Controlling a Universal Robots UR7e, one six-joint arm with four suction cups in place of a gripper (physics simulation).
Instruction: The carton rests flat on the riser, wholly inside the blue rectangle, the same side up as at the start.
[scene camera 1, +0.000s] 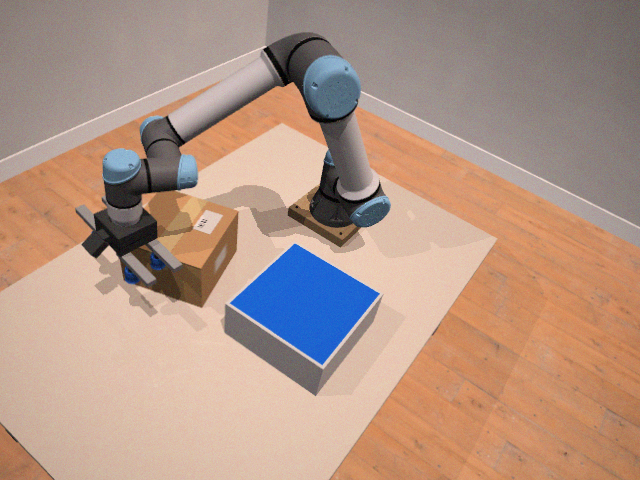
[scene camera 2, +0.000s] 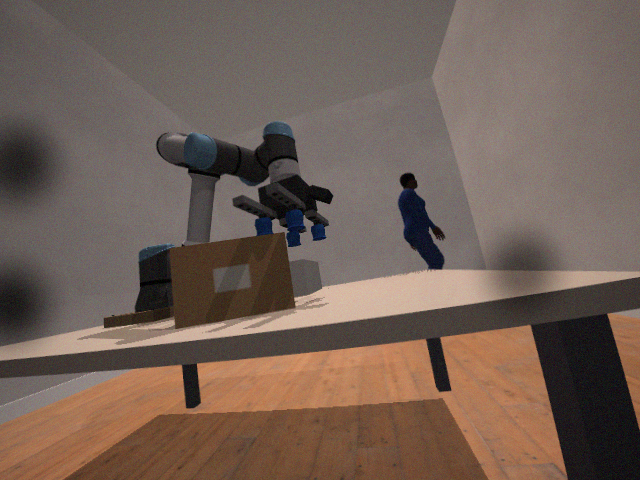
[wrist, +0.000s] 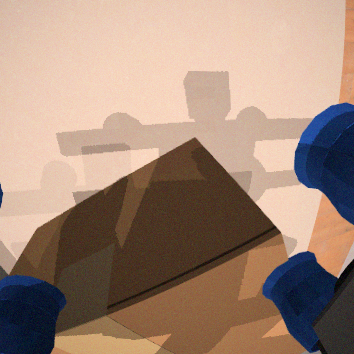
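The brown carton (scene camera 1: 191, 248) (scene camera 2: 191, 284) (wrist: 175, 220) sits flat on the table, left of the riser in scene camera 1. Its top has a tape strip and a white label (scene camera 1: 208, 222). The grey riser (scene camera 1: 273, 341) (scene camera 2: 305, 276) bears a blue rectangle (scene camera 1: 305, 304) on top, with no carton on it. My gripper (scene camera 1: 143, 267) (scene camera 2: 292, 229) (wrist: 164, 242) is open and holds nothing. Its blue cups hang over the carton's outer end, off centre and partly past its edge. The gap between cups and carton top is hard to judge, and part of the carton is hidden behind the gripper.
The arm's base stands on a brown plate (scene camera 1: 320, 227) (scene camera 2: 136, 316), behind the riser and to the right of the carton in scene camera 1. The pale table (scene camera 1: 155, 387) (scene camera 2: 439, 294) carries everything. A person in blue (scene camera 2: 416, 222) stands beyond the table.
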